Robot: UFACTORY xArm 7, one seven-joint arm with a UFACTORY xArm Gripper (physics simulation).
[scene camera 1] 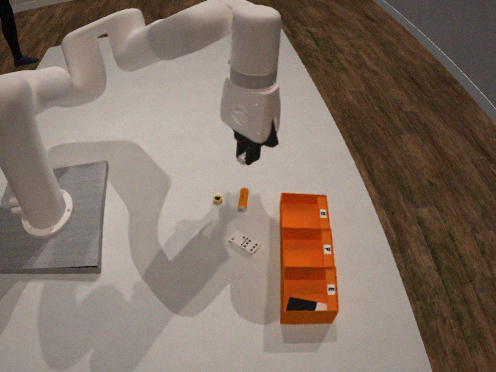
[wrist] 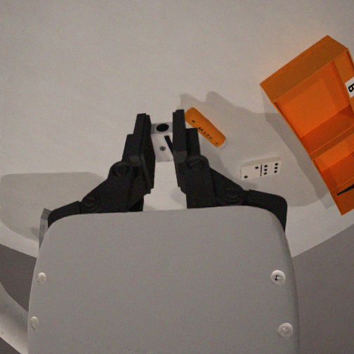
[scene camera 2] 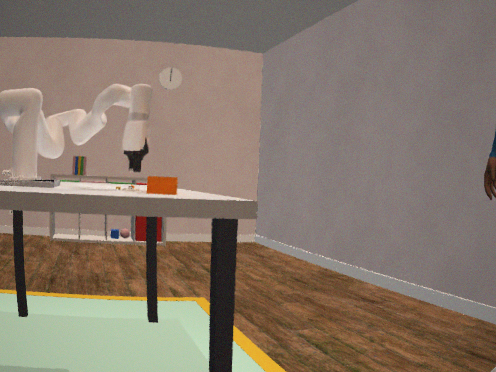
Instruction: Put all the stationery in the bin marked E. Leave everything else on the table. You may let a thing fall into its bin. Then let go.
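Where they show: gripper, fingertip midpoint: (scene camera 1: 247,158) (scene camera 2: 134,171); arm's base, link origin: (scene camera 1: 48,214) (scene camera 2: 24,180).
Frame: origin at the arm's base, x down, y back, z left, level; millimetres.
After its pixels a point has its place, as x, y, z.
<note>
My gripper (scene camera 1: 248,158) @(-43, -400, 100) (scene camera 2: 135,169) @(-43, -400, 100) (wrist: 163,128) is shut on a small white-grey pencil sharpener (scene camera 1: 242,158) @(-53, -390, 89) (wrist: 161,142) with a dark hole and a blade, held above the table. The bin marked E (scene camera 1: 302,286) @(10, -476, -146) is the near compartment of the orange box in scene camera 1. A black block with a white end (scene camera 1: 301,304) @(-3, -468, -188), like a sleeved eraser, lies in it. An orange battery (scene camera 1: 243,199) @(2, -391, 41) (wrist: 205,127), a white domino (scene camera 1: 244,243) @(9, -388, -53) (wrist: 261,169) and a yellow hex nut (scene camera 1: 217,199) @(9, -345, 47) lie on the table.
The orange box (scene camera 1: 308,317) @(-8, -475, -215) (scene camera 2: 162,185) @(-7, -478, -215) (wrist: 305,70) also has compartments marked B and P. The arm's grey base plate (scene camera 1: 80,220) @(-5, -83, -17) is on the left in scene camera 1. A person's leg (scene camera 1: 10,35) shows beyond the table.
</note>
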